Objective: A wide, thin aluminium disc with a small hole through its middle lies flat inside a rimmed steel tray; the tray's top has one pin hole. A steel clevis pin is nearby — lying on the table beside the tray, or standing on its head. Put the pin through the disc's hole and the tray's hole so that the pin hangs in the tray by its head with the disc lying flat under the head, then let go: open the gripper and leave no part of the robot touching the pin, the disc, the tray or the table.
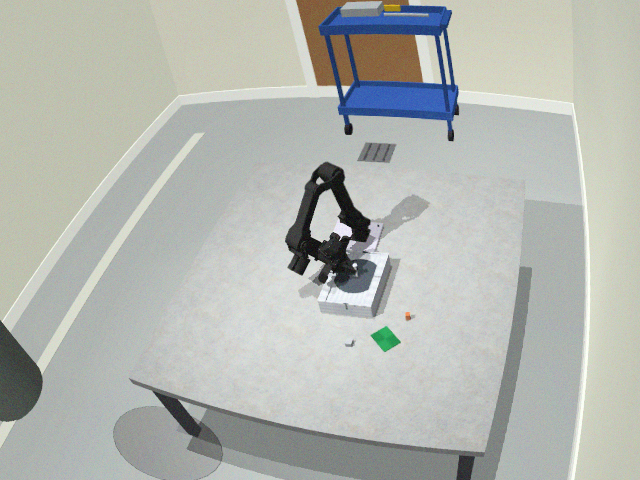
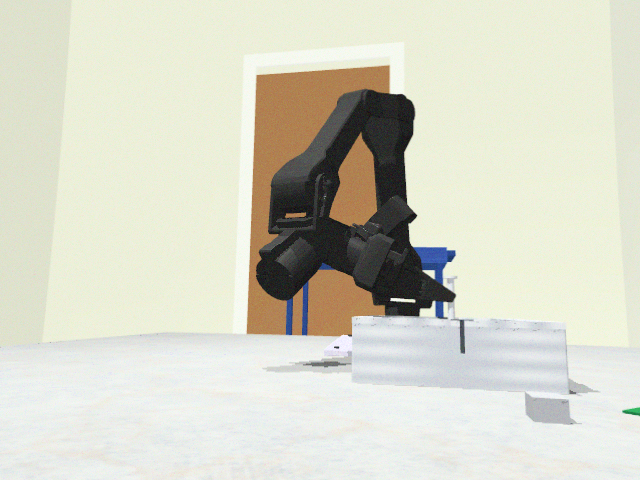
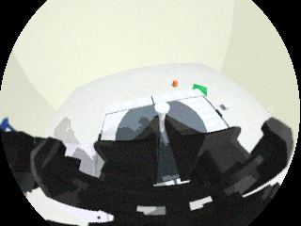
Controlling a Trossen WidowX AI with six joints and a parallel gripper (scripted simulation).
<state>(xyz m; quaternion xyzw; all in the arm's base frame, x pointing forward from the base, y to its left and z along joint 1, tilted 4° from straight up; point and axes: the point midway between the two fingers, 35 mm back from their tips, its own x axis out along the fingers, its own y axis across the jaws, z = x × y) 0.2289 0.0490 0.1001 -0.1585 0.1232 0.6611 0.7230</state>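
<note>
Now: the steel clevis pin right at my gripper tip. The rest, counted from my gripper tip: dark aluminium disc (30 mm below); then small orange cube (210 mm to the left, 110 mm ahead, 70 mm below); then rimmed steel tray (40 mm below, 10 mm to the right, 10 mm ahead).
</note>
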